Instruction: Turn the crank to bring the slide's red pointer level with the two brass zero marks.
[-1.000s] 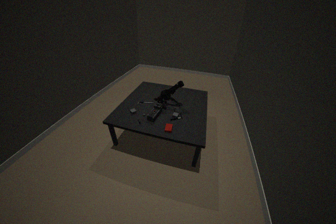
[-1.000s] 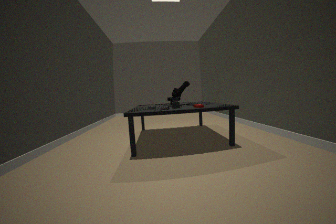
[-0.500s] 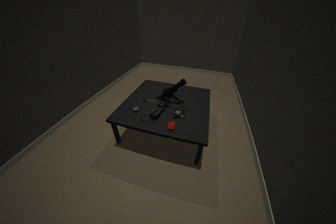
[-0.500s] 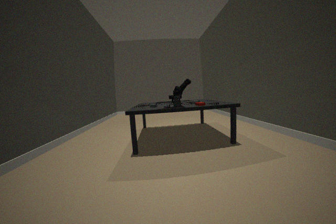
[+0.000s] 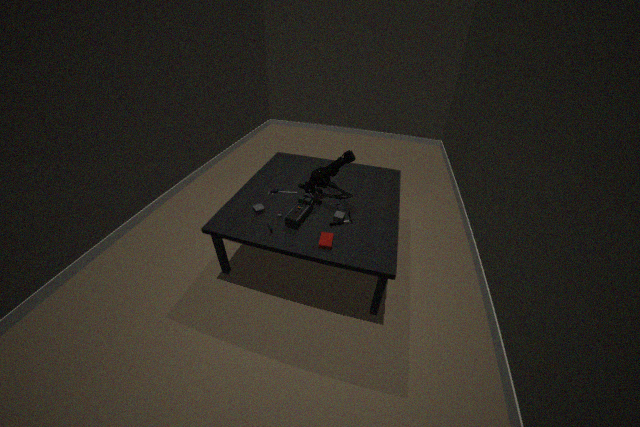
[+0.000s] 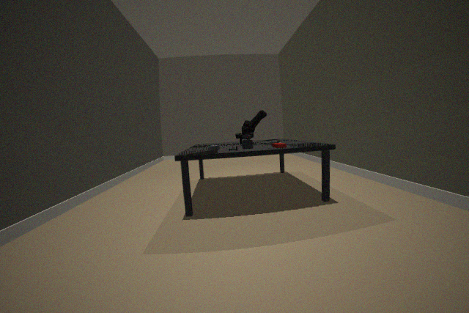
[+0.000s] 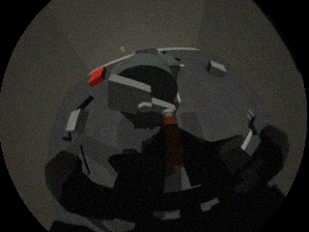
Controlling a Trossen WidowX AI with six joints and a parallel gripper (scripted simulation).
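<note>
Now: gripper tip 30 mm below the crank handle and 20 mm past it. The rest, counted from my gripper tip: red pointer: 160 mm ahead, 40 mm above, 20 mm to the right.
</note>
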